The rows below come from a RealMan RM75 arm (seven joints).
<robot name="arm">
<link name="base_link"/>
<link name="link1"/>
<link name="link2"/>
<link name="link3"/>
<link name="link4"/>
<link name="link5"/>
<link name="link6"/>
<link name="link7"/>
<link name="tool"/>
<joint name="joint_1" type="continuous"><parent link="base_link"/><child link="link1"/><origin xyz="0 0 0.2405" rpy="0 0 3.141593"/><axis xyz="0 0 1"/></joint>
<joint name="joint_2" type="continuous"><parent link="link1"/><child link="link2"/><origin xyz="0 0 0" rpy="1.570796 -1.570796 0"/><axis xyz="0 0 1"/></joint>
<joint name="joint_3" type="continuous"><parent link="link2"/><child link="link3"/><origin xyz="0.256 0 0" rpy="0 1.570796 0"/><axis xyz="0 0 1"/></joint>
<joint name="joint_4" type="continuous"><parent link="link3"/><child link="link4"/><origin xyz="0 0 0" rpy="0 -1.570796 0"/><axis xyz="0 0 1"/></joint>
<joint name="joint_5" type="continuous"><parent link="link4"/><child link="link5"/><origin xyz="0.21 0 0" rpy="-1.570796 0 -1.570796"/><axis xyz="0 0 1"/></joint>
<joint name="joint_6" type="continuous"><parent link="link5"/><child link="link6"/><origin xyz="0 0 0" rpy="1.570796 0 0"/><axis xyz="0 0 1"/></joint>
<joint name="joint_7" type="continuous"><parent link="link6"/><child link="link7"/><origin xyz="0 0.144 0" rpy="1.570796 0 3.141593"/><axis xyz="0 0 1"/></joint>
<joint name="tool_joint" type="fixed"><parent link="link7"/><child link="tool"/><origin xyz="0 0 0" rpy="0 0 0"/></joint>
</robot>
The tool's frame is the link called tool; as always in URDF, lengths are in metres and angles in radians. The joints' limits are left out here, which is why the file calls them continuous.
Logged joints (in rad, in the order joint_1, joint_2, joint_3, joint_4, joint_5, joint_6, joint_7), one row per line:
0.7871, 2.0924, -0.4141, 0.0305, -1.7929, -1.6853, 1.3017
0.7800, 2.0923, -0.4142, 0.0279, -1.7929, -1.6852, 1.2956
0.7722, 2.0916, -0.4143, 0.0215, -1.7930, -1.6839, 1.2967
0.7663, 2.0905, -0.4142, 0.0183, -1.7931, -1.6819, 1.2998
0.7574, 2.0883, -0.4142, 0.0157, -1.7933, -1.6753, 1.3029
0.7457, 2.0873, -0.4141, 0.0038, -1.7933, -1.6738, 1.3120
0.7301, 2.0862, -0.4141, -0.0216, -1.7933, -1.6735, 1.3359
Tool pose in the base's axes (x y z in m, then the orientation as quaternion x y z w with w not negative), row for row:
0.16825, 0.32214, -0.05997, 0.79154, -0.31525, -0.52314, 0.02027
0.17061, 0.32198, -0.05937, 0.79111, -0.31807, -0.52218, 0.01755
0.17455, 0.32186, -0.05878, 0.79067, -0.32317, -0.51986, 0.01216
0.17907, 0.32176, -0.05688, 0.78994, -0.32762, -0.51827, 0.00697
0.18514, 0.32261, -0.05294, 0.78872, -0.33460, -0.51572, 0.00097
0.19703, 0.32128, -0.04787, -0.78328, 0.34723, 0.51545, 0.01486
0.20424, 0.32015, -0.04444, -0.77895, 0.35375, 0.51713, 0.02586
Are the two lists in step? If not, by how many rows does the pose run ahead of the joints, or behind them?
The pose runs 2 rows ahead of the joints: the pose in row i belongs to the joints in row i + 2.
